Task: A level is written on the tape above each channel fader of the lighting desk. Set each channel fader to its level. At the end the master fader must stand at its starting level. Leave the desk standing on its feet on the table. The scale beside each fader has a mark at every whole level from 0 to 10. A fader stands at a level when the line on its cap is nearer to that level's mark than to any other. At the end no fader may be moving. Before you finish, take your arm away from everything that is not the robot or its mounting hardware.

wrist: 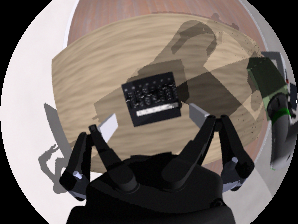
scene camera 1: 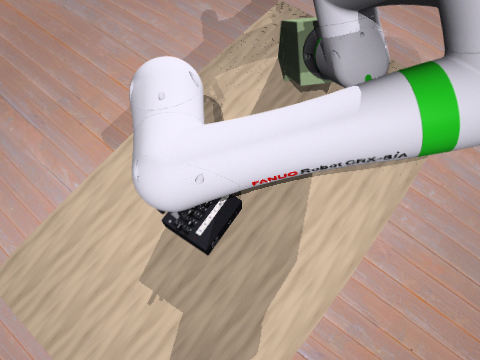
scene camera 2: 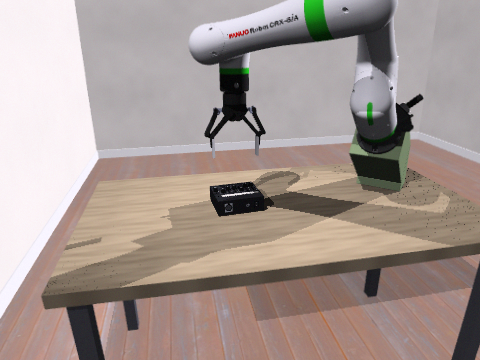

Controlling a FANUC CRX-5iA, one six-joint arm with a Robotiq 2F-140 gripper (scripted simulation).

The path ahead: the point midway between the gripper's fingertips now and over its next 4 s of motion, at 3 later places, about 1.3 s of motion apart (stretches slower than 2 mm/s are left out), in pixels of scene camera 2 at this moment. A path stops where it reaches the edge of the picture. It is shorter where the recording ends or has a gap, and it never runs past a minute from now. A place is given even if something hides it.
My gripper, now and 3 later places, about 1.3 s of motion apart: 235, 155; 242, 166; 243, 174; 243, 179
